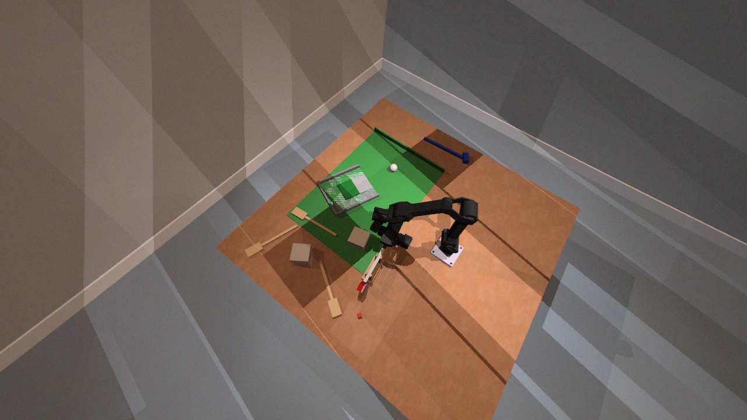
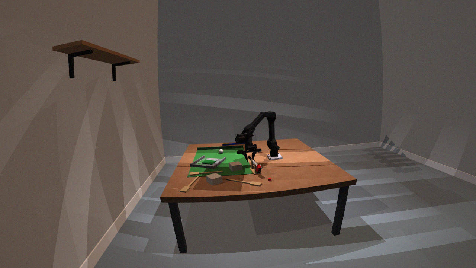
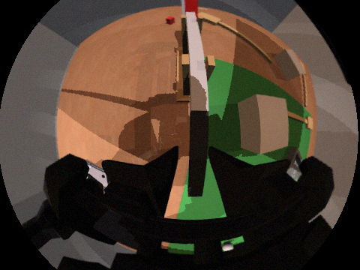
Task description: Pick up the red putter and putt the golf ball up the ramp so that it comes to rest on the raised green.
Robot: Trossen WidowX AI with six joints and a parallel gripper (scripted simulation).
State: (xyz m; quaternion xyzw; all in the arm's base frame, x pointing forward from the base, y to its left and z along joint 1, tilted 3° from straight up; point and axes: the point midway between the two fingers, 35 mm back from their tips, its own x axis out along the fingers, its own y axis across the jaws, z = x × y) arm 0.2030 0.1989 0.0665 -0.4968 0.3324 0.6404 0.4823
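My gripper tip is now 4 cm past the red putter, 11 cm to the right of it and 3 cm below it. The rest, counted from my gripper tip: wooden rack 4 cm behind, 12 cm to the left; white golf ball 30 cm ahead, 33 cm to the right, 1 cm below; red cube 15 cm behind, 29 cm to the left, 2 cm below.
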